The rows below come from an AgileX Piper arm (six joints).
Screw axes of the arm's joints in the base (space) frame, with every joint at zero. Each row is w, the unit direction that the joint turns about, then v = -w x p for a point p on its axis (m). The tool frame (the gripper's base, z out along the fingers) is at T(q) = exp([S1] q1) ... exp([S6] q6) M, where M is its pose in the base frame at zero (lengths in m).
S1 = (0, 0, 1, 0, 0, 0)
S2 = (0, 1, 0, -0.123, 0, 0)
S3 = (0, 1, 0, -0.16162, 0, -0.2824)
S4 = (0.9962, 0, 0.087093, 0, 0.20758, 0)
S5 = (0, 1, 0, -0.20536, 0, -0.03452)
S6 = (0.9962, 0, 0.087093, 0, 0.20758, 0)
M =
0.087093 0 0.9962 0.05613
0 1 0 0
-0.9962 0 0.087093 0.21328
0 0 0 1
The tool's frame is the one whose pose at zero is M.
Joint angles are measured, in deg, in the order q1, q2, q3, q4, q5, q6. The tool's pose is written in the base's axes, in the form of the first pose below.
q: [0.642 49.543 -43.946 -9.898 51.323 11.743]
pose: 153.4, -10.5, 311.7, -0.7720, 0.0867, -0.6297, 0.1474, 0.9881, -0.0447
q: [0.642 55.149 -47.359 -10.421 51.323 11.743]
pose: 175.4, -10.9, 314.0, -0.7955, 0.0806, -0.6006, 0.1451, 0.9876, -0.0597
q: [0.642 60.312 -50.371 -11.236 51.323 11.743]
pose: 196.2, -11.6, 313.4, -0.8175, 0.0712, -0.5715, 0.1416, 0.9867, -0.0795
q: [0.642 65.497 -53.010 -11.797 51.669 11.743]
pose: 216.5, -12.2, 308.5, -0.8452, 0.0656, -0.5305, 0.1373, 0.9858, -0.0968
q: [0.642 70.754 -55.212 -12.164 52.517 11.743]
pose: 235.6, -12.6, 298.5, -0.8790, 0.0636, -0.4725, 0.1321, 0.9847, -0.1134
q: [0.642 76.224 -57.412 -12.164 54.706 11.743]
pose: 252.9, -12.8, 284.9, -0.9191, 0.0695, -0.3878, 0.1285, 0.9834, -0.1284
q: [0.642 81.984 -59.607 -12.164 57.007 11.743]
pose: 269.9, -13.1, 268.1, -0.9531, 0.0759, -0.2930, 0.1227, 0.9819, -0.1445
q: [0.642 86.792 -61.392 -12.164 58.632 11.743]
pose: 283.5, -13.2, 252.6, -0.9731, 0.0807, -0.2157, 0.1161, 0.9808, -0.1569
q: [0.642 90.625 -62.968 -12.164 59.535 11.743]
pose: 294.8, -13.2, 240.1, -0.9832, 0.0833, -0.1622, 0.1103, 0.9801, -0.1649
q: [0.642 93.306 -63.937 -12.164 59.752 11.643]
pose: 302.5, -13.2, 230.3, -0.9882, 0.0823, -0.1289, 0.1037, 0.9801, -0.1694
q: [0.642 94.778 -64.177 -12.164 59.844 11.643]
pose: 305.8, -13.2, 223.5, -0.9909, 0.0825, -0.1061, 0.1000, 0.9800, -0.1721
